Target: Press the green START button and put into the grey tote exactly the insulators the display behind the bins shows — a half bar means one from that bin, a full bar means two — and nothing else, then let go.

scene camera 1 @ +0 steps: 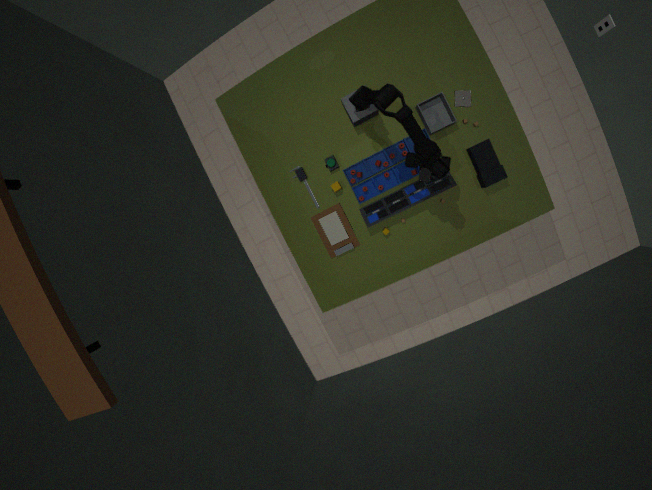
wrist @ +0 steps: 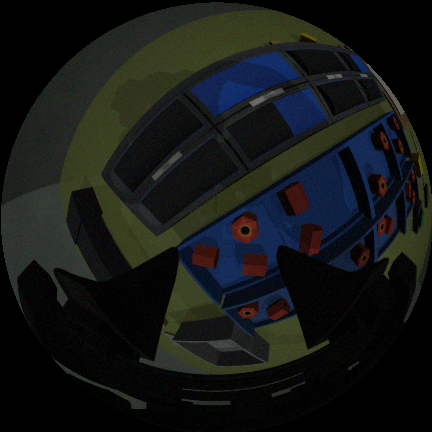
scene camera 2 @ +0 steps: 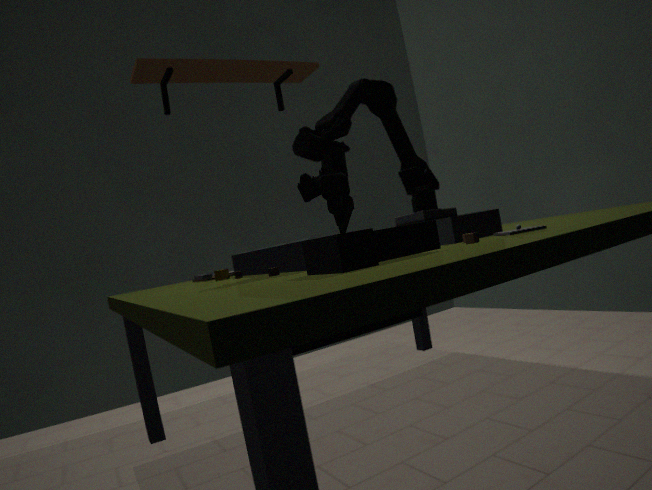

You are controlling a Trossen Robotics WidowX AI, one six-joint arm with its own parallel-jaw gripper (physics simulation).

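Frame: origin at the arm's base, x ahead, y left, z up, level; millimetres.
Seen in the pictures: gripper, between the fingertips: (wrist: 229, 253) (scene camera 2: 341, 230); arm's base, origin of its link: (scene camera 1: 361, 103) (scene camera 2: 426, 212).
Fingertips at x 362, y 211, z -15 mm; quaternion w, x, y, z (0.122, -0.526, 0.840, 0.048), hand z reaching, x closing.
Pixels of each thing's top centre, then the offset from my fingertips to it. "pt": a spot on its surface instead.
- full blue bar, centre of its top: (wrist: 245, 65) (scene camera 1: 420, 196) 125 mm ahead, 72 mm right, 5 mm down
- grey tote, centre of its top: (wrist: 221, 356) (scene camera 2: 453, 216) (scene camera 1: 437, 112) 224 mm back, 109 mm left, 15 mm down
- green button, centre of its top: (scene camera 1: 330, 162) 152 mm back, 429 mm right, 28 mm down
- black box, centre of its top: (scene camera 2: 370, 229) (wrist: 83, 249) (scene camera 1: 488, 162) 61 mm ahead, 274 mm left, 13 mm down
- grey plate, centre of its top: (scene camera 1: 463, 97) 264 mm back, 260 mm left, 53 mm down
- brown-framed board, a spot on its surface: (scene camera 1: 317, 221) pt 102 mm ahead, 584 mm right, 63 mm down
- long tool, centre of its top: (scene camera 1: 304, 188) 75 mm back, 594 mm right, 49 mm down
My gripper (scene camera 2: 343, 231) (wrist: 229, 253) is open and empty, tips down above the blue bins (scene camera 1: 368, 187) (wrist: 325, 172). Red hexagonal insulators lie in the bins, some upright like this insulator (wrist: 245, 229), some on their sides like this insulator (wrist: 293, 198). The dark display (scene camera 1: 396, 202) (wrist: 252, 160) behind the bins shows a full blue bar (wrist: 240, 82), a half bar (wrist: 301, 111) in the cell in front of it, and a half bar (scene camera 1: 373, 217) (wrist: 357, 63) at its far end. The grey tote (scene camera 1: 437, 114) (wrist: 200, 331) shows no insulators in scene camera 1. The green button (scene camera 1: 331, 162) stands beyond the bins' other end.
A black box (scene camera 1: 485, 163) (wrist: 102, 250) stands beyond the display's near end. Yellow cubes (scene camera 1: 336, 186) (scene camera 1: 385, 231), small brown blocks (scene camera 1: 464, 121) (scene camera 1: 403, 220), a grey plate (scene camera 1: 463, 98), a brown-framed board (scene camera 1: 317, 221) and a long tool (scene camera 1: 300, 174) lie around the bins.
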